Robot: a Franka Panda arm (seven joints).
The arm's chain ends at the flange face. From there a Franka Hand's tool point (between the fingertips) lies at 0.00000 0.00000 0.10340 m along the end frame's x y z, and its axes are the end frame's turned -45 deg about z.
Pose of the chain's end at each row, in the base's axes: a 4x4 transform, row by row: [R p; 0 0 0 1], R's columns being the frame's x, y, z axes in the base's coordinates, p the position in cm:
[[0.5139 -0.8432 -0.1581 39.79], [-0.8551 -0.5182 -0.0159 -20.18], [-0.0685 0.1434 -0.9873 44.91], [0 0 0 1]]
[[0.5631 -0.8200 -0.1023 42.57], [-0.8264 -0.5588 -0.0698 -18.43], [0.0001 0.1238 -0.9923 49.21], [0 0 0 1]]
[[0.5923 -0.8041 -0.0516 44.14], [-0.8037 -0.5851 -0.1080 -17.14], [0.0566 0.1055 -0.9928 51.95], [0 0 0 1]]
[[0.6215 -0.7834 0.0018 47.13], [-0.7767 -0.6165 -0.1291 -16.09], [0.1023 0.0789 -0.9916 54.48], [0 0 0 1]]
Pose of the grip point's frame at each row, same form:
[[0.9596 -0.2329 -0.1581 38.16], [-0.2382 -0.9711 -0.0159 -20.34], [-0.1498 0.0530 -0.9873 34.70], [0 0 0 1]]
[[0.9780 -0.1817 -0.1023 41.51], [-0.1892 -0.9795 -0.0698 -19.15], [-0.0875 0.0876 -0.9923 38.95], [0 0 0 1]]
[[0.9874 -0.1498 -0.0516 43.61], [-0.1546 -0.9820 -0.1080 -18.26], [-0.0346 0.1146 -0.9928 41.68], [0 0 0 1]]
[[0.9934 -0.1145 0.0018 47.15], [-0.1133 -0.9851 -0.1291 -17.42], [0.0165 0.1281 -0.9916 44.23], [0 0 0 1]]

